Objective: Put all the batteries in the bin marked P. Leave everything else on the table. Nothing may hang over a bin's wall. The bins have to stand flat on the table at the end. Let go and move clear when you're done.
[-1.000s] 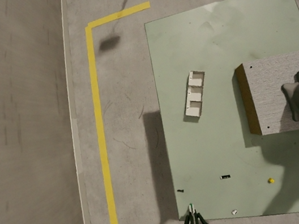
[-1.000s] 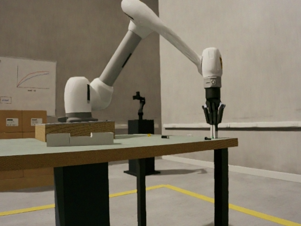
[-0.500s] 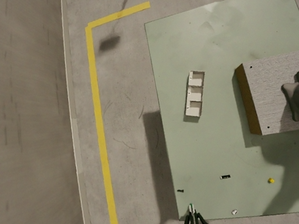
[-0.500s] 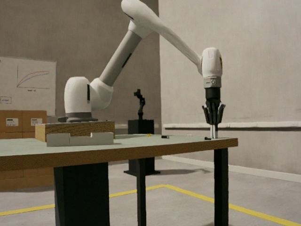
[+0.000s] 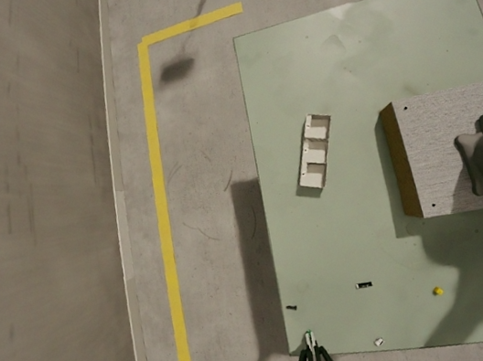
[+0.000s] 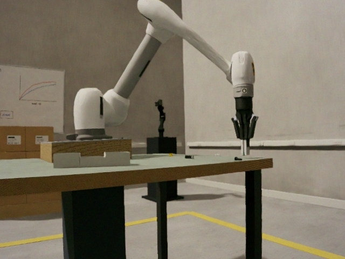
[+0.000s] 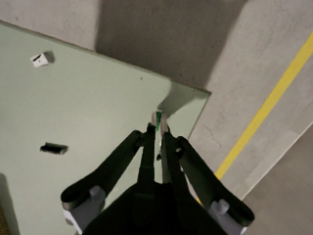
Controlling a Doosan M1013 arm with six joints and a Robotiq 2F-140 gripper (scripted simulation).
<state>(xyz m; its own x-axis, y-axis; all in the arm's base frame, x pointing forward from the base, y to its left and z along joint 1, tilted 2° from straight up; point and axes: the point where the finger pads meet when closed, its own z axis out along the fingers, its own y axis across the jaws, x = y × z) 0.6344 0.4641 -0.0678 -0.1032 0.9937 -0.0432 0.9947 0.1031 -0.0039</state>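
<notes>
The small black screw is 100 mm to the right of my hand, 40 mm below it and 40 mm ahead of it. Also, from my hand: thin green stick 30 mm below; then small white piece 220 mm behind, 50 mm to the left, 40 mm below; then yellow piece 430 mm behind, 90 mm to the right, 40 mm below.
</notes>
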